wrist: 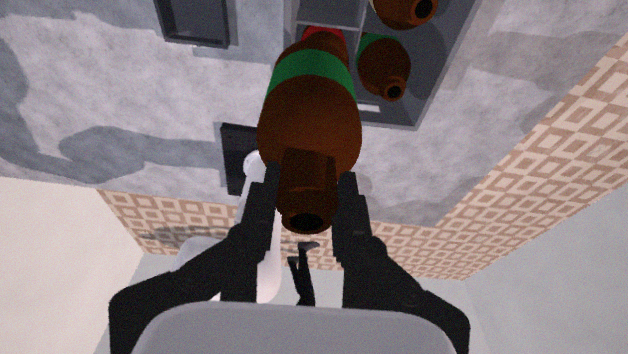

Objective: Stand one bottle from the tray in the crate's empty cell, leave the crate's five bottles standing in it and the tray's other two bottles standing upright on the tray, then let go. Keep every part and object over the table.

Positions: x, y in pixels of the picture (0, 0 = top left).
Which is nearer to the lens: the red-labelled bottle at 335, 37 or the green-labelled bottle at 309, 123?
The green-labelled bottle.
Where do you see a green-labelled bottle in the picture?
383, 65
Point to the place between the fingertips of my gripper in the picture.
307, 183
